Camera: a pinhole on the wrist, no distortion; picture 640 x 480 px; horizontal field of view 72.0 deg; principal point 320.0 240.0 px. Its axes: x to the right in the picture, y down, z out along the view. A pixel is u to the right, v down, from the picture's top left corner.
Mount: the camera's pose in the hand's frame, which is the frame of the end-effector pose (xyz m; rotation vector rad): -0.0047 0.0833 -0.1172 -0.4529 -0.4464 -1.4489
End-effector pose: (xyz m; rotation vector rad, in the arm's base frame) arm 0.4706 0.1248 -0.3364 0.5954 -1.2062 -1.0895
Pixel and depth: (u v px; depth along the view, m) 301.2 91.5 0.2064
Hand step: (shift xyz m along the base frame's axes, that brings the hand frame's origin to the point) 0.0208 0.1594 0.1502
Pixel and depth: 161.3 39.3 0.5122
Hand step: -0.0249 0.4721 0.3769
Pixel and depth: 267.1 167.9 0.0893
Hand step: 0.0937 0.0678 0.0950
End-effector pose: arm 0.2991 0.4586 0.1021 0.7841 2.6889 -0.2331
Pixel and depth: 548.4 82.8 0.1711
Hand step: 0.1236 0.0332 -0.0550
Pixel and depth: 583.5 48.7 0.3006
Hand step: 0.2123 -0.0462 -0.1804
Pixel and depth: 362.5 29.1 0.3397
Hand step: 0.3116 0.0625 -0.1303
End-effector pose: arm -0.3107 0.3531 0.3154 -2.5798 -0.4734 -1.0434
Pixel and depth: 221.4 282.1 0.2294
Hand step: 0.1395 -0.2061 -0.0666
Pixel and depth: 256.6 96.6 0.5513
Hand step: 0.2320 -0.3049 -0.4225
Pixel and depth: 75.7 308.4 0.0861
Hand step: 0.0301 -0.1817 0.0233
